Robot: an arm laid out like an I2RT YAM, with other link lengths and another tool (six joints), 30 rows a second.
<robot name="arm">
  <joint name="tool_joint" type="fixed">
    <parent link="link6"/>
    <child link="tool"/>
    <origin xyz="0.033 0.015 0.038" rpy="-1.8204 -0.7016 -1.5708"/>
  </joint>
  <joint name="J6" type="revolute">
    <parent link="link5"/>
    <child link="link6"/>
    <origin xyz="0.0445 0 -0.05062"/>
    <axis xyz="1 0 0"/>
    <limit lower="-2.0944" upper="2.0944"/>
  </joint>
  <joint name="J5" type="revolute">
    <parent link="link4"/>
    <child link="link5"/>
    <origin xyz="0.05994 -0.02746 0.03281"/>
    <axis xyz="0 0 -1"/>
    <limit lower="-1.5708" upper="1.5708"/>
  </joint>
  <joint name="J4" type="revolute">
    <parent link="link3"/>
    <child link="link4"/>
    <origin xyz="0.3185 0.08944 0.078"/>
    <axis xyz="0 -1 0"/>
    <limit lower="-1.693" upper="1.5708"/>
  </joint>
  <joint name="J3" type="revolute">
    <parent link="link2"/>
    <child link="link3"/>
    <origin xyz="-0.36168 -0.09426 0"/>
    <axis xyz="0 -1 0"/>
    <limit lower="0" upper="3.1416"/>
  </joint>
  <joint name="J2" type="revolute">
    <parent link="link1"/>
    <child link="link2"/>
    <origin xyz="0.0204 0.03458 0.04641"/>
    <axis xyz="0 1 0"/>
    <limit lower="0" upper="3.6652"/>
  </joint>
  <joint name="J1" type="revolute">
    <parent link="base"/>
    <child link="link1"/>
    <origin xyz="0 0 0.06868"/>
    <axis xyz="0 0 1"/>
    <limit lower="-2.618" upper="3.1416"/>
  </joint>
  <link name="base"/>
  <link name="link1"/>
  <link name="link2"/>
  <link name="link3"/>
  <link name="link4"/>
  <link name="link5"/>
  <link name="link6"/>
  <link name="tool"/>
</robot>
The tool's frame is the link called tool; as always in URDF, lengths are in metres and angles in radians.
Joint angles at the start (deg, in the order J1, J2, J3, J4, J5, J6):
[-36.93, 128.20, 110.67, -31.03, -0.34, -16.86]
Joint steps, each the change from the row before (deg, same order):
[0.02, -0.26, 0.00, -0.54, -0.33, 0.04]
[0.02, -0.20, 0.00, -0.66, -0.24, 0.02]
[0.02, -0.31, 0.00, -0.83, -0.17, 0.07]
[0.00, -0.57, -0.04, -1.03, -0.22, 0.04]
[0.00, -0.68, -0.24, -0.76, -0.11, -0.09]
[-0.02, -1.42, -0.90, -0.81, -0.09, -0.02]
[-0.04, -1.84, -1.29, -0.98, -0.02, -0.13]
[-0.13, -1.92, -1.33, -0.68, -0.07, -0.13]
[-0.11, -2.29, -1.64, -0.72, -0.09, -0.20]
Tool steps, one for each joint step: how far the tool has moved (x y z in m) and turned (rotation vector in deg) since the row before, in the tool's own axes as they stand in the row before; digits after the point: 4 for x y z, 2 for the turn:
[-0.0003, 0.0001, -0.0028, 0.14, -0.42, -0.08]
[-0.0008, 0.0003, -0.0020, -0.04, -0.51, -0.12]
[-0.0006, 0.0006, -0.0031, -0.13, -0.53, -0.07]
[-0.0001, 0.0010, -0.0056, -0.09, -0.53, -0.08]
[-0.0003, 0.0013, -0.0059, -0.08, -0.30, -0.16]
[-0.0010, 0.0031, -0.0104, -0.09, -0.28, -0.07]
[-0.0021, 0.0046, -0.0127, -0.24, -0.32, -0.17]
[-0.0013, 0.0053, -0.0131, -0.06, -0.06, -0.04]
[-0.0024, 0.0061, -0.0153, -0.02, -0.04, -0.13]

